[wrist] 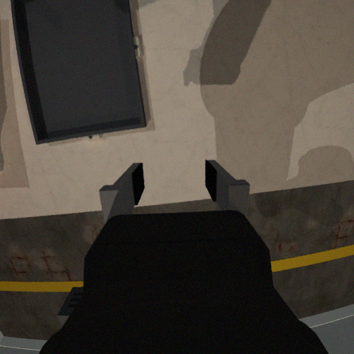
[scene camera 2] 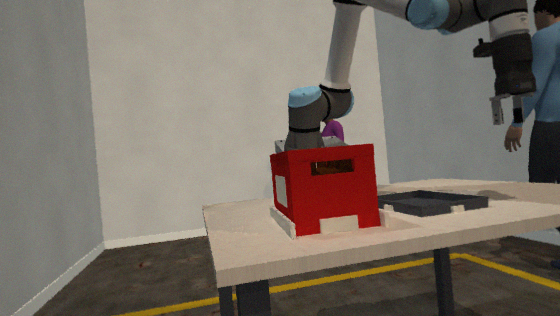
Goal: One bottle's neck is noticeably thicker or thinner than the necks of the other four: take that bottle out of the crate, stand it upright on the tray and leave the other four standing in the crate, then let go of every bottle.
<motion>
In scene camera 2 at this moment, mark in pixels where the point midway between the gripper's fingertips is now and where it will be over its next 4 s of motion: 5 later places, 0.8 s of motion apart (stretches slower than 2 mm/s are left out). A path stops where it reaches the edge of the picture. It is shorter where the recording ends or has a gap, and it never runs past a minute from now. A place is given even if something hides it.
The gripper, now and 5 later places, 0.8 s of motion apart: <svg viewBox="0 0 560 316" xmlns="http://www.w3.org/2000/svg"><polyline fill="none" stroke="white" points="509,123 433,85 386,59 363,53 310,80 313,117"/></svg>
</motion>
